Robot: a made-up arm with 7 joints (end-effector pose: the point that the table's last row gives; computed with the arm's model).
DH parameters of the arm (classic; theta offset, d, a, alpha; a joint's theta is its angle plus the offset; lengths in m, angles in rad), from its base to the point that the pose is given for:
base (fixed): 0 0 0 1.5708
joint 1: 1.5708 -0.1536 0 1.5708
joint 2: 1.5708 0 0 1.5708
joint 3: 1.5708 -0.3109 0 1.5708
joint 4: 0 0 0 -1.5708
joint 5: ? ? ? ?
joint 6: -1.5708 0 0 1.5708
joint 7: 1.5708 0 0 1.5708
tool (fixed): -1.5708 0 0 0
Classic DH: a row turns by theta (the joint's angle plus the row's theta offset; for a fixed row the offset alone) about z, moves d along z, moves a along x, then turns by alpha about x.
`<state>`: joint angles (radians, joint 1 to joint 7).
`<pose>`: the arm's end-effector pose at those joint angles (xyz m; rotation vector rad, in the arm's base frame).
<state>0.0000 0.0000 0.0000 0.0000 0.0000 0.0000 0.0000</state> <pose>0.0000 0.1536 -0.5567 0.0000 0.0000 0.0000</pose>
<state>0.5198 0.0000 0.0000 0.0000 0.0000 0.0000 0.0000</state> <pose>0.2765 0.1536 -0.4832 0.0000 -0.5198 0.0000</pose>
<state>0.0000 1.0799 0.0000 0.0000 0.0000 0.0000 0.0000</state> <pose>0.0000 0.6446 -0.2624 1.0799 0.0000 0.0000</pose>
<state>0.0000 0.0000 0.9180 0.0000 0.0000 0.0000 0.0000</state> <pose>0.0000 0.1536 -0.5567 0.0000 0.0000 0.9180</pose>
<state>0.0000 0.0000 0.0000 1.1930 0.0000 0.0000 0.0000</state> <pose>0.2285 0.1536 -0.4016 0.0000 -1.1930 0.0000</pose>
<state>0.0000 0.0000 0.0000 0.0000 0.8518 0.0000 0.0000</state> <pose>0.0000 0.1536 -0.5567 0.0000 0.0000 0.8518</pose>
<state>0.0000 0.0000 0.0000 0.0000 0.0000 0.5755 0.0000</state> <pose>0.0000 0.1536 -0.5567 0.0000 0.5755 0.0000</pose>
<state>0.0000 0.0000 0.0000 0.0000 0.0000 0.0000 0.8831</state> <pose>0.0000 0.1536 -0.5567 -0.8831 0.0000 0.0000</pose>
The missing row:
joint 5: 0 -0.2458 0 -1.5708
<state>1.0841 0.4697 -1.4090 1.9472 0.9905 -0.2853 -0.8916</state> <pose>0.2813 0.0523 -0.1072 -0.6724 -1.8103 -0.2056</pose>
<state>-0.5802 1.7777 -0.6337 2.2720 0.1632 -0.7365 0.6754</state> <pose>0.0841 0.3255 -0.1478 -1.3027 -0.6671 -1.9413</pose>
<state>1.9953 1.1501 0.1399 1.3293 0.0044 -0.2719 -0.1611</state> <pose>0.0126 0.5046 0.2650 -1.3460 2.1376 -0.6158</pose>
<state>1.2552 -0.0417 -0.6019 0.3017 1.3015 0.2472 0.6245</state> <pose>0.5352 0.0895 -0.1114 -1.2747 -1.2338 -0.0323</pose>
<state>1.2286 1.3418 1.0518 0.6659 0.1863 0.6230 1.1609</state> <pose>0.0121 0.6746 0.0756 -0.1200 -2.3872 0.3356</pose>
